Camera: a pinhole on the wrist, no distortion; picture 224 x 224 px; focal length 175.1 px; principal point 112.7 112.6 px. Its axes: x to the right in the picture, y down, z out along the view. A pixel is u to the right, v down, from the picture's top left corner.
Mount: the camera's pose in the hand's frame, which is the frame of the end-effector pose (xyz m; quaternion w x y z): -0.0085 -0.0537 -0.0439 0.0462 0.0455 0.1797 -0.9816
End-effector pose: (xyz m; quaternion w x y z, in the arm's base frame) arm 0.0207 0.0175 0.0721 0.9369 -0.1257 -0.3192 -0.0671
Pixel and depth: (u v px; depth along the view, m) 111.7 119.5 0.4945
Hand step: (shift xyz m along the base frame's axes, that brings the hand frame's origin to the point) -0.3207 -0.1221 0.3371
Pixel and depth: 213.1 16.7 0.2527
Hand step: -0.2816 0.0461 0.0625
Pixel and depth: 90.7 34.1 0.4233
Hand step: -0.2557 0.0946 0.3232
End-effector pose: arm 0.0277 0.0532 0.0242 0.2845 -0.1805 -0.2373 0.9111
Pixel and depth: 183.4 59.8 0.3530
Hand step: 0.0416 -0.1479 0.3373
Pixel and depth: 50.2 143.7 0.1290
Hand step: -0.0064 0.0795 0.1172
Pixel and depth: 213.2 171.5 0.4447
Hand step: 0.2402 0.0051 0.4916
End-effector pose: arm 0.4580 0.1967 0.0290 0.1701 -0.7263 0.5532 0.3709
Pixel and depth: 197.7 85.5 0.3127
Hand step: 0.0142 0.3332 -0.0511
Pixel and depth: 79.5 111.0 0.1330
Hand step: 0.0629 0.0825 -0.0763
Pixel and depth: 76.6 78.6 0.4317
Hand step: -0.0202 0.2748 -0.3134
